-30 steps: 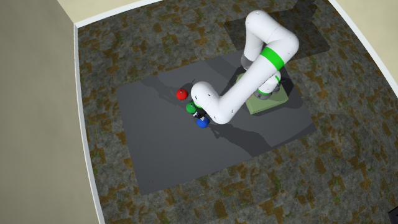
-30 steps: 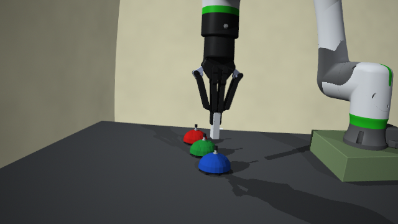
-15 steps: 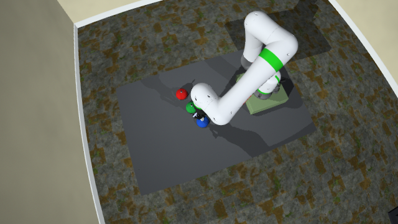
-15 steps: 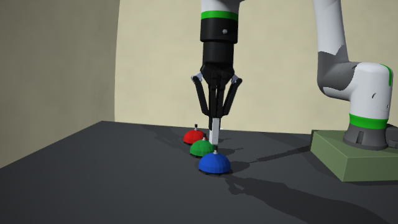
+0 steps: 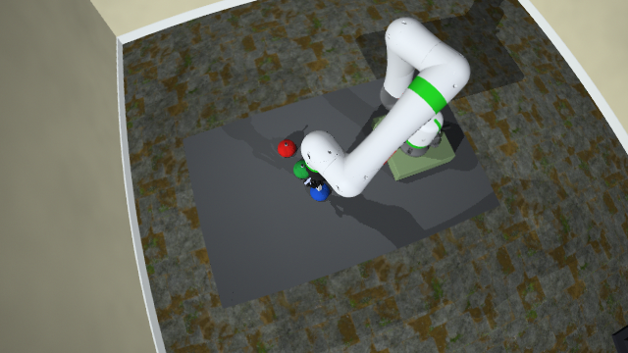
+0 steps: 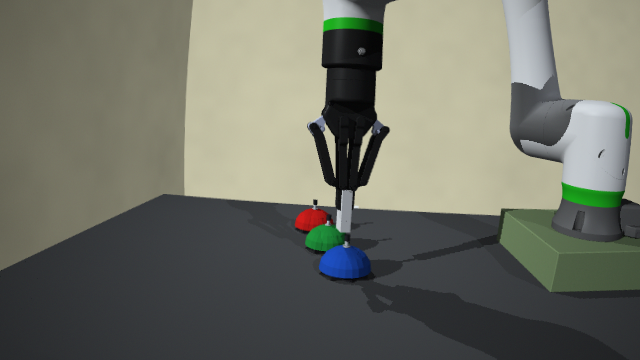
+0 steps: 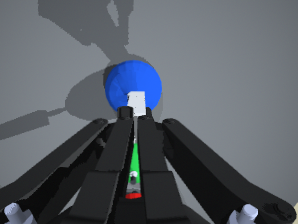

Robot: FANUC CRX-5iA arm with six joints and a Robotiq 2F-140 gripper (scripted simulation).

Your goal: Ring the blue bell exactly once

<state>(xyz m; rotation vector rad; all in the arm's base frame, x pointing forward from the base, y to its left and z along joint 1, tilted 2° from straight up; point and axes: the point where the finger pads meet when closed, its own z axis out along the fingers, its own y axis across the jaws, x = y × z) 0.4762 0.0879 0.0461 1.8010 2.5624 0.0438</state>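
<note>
Now: the blue bell 1 cm behind my hand and 7 cm below it. Round my hand: green bell: 4 cm ahead, 12 cm to the right, 7 cm below; then red bell: 8 cm ahead, 24 cm to the right, 7 cm below.
</note>
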